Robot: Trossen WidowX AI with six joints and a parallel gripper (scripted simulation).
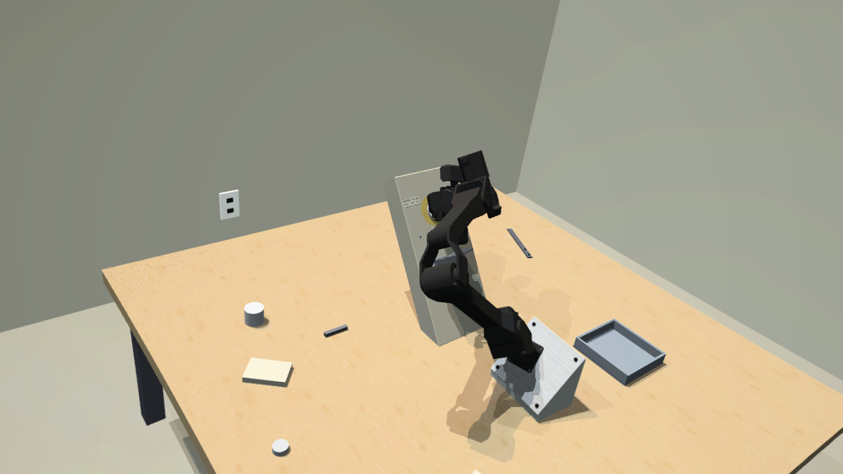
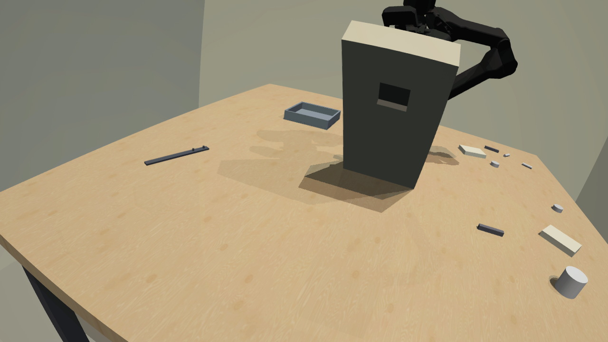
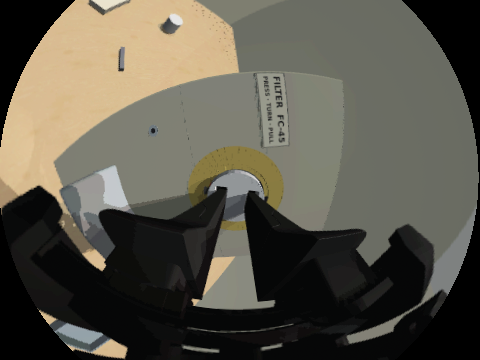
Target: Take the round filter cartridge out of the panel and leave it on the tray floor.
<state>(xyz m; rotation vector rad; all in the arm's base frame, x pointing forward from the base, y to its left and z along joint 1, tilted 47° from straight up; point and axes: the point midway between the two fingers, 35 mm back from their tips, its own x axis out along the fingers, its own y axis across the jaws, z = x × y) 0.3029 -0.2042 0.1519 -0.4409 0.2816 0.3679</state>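
Now: the grey service panel 3 cm behind my gripper tip and 8 cm below it. Also, from my gripper tip: grey tray: 45 cm behind, 25 cm to the right, 25 cm below; round grey filter cartridge: 1 cm ahead, 1 cm below.
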